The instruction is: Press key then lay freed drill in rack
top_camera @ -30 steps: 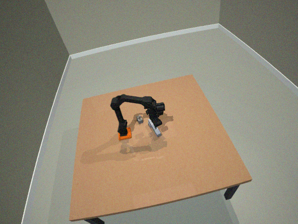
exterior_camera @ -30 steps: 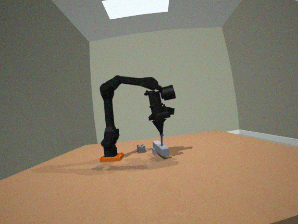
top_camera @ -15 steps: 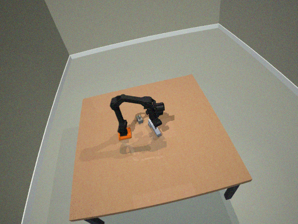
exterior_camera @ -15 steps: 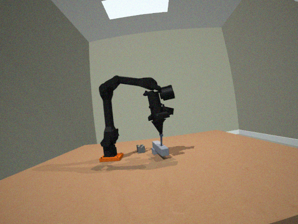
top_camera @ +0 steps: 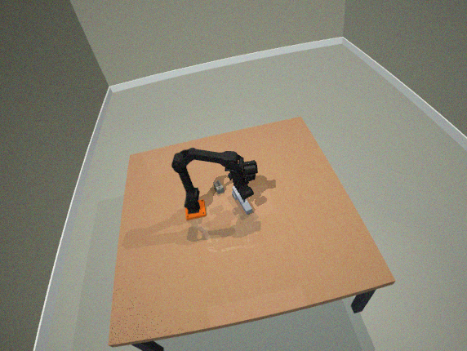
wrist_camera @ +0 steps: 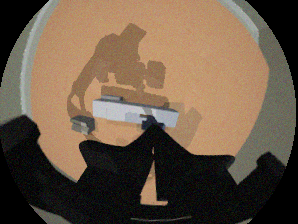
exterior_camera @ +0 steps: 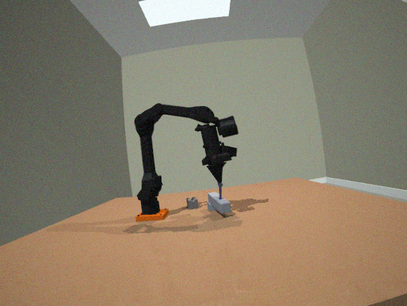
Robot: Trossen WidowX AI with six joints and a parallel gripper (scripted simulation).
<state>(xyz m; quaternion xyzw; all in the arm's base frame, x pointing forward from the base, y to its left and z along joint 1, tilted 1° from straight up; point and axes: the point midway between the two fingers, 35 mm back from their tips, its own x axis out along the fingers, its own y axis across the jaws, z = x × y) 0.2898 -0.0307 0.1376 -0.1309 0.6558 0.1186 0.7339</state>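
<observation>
The blue key is 3 cm below my gripper tip. From my gripper tip the other things lie so: light grey-blue block 8 cm below, 4 cm to the left, 2 cm behind; then rack 17 cm to the left, 15 cm behind, 10 cm below; then drill 7 cm below, 5 cm to the left, 3 cm behind.
</observation>
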